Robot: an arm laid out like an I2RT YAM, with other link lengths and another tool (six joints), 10 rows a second.
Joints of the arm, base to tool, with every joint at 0 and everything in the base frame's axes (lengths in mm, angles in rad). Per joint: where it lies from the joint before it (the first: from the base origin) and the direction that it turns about. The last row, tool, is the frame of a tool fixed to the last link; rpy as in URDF.
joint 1: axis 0 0 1 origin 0.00 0.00 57.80
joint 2: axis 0 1 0 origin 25.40 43.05 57.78
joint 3: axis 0 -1 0 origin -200.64 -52.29 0.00
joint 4: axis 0 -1 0 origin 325.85 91.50 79.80
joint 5: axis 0 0 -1 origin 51.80 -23.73 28.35
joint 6: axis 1 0 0 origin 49.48 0.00 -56.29
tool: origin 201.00 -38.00 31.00 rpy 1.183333 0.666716 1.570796
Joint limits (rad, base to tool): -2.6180..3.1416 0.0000..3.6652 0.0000..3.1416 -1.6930..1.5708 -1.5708..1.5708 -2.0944..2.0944
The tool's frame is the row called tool.
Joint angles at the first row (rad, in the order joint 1, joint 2, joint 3, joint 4, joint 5, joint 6):
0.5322 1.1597 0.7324 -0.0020 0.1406 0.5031
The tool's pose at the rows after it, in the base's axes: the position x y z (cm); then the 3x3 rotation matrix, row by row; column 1 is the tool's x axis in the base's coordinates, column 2 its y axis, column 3 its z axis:
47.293 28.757 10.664; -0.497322 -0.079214 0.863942; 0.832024 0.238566 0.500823; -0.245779 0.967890 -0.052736
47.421 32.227 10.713; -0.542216 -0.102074 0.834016; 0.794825 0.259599 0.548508; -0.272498 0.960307 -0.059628
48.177 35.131 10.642; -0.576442 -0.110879 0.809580; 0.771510 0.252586 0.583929; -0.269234 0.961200 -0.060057
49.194 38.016 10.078; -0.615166 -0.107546 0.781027; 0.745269 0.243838 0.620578; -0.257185 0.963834 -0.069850
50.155 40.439 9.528; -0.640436 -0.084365 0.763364; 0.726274 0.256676 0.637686; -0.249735 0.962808 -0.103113
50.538 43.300 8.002; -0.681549 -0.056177 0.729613; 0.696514 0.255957 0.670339; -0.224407 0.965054 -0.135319
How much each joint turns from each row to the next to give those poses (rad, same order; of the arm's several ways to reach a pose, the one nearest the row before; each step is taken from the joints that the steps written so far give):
0.0653 0.1095 0.1095 -0.0040 0.0181 -0.0369
0.0501 0.1088 0.0933 0.0113 0.0043 -0.0284
0.0234 0.1118 0.1013 0.0111 -0.0191 -0.0052
0.0122 0.1247 0.1166 -0.0009 -0.0357 -0.0030
0.0158 0.1282 0.1476 -0.0532 -0.0105 0.0029
0.0158 0.1254 0.1273 -0.0352 -0.0366 0.0082

